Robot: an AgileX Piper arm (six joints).
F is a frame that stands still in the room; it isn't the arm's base.
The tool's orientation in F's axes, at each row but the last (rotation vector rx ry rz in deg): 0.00, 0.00, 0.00; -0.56, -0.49, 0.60; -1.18, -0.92, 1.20; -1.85, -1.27, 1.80; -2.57, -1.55, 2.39; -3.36, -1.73, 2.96; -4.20, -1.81, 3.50; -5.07, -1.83, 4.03
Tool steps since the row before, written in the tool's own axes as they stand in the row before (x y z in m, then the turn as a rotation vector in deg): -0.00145, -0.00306, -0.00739, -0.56, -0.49, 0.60; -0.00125, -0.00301, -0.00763, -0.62, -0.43, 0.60; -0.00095, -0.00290, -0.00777, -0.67, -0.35, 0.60; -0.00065, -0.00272, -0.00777, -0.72, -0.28, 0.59; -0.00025, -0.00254, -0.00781, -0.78, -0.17, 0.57; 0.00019, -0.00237, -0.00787, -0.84, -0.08, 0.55; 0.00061, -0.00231, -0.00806, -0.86, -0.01, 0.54; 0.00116, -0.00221, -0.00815, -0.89, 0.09, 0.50
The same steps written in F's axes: -0.00145, -0.00306, -0.00739, -0.56, -0.49, 0.60; -0.00115, -0.00310, -0.00761, -0.62, -0.43, 0.60; -0.00076, -0.00308, -0.00772, -0.67, -0.35, 0.60; -0.00039, -0.00299, -0.00769, -0.72, -0.28, 0.58; 0.00007, -0.00289, -0.00769, -0.79, -0.18, 0.56; 0.00056, -0.00281, -0.00771, -0.85, -0.09, 0.53; 0.00102, -0.00284, -0.00785, -0.88, -0.02, 0.51; 0.00159, -0.00282, -0.00788, -0.91, 0.07, 0.46
